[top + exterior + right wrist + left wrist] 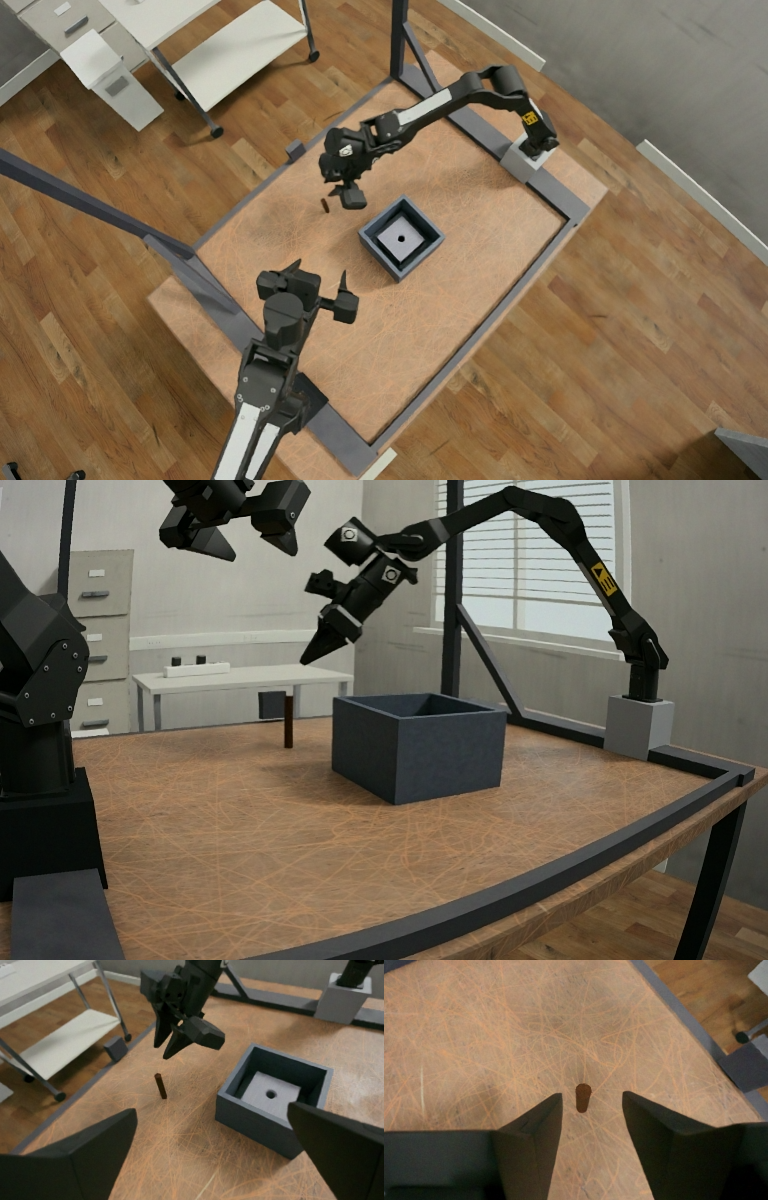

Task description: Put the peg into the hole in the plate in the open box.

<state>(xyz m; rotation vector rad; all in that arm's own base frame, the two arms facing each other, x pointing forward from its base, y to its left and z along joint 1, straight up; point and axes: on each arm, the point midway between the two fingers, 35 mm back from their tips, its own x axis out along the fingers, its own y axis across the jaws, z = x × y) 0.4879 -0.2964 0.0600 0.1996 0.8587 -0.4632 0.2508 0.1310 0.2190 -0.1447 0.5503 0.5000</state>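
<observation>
My left hand is 2 cm past the brown peg, 4 cm to the left of it and 12 cm above it. The rest, counted from my left hand: dark box (20 cm ahead, 4 cm to the left, 13 cm below); then dark frame rail (52 cm ahead, 1 cm to the left, 15 cm below); then pale plate (20 cm ahead, 3 cm to the left, 11 cm below).
</observation>
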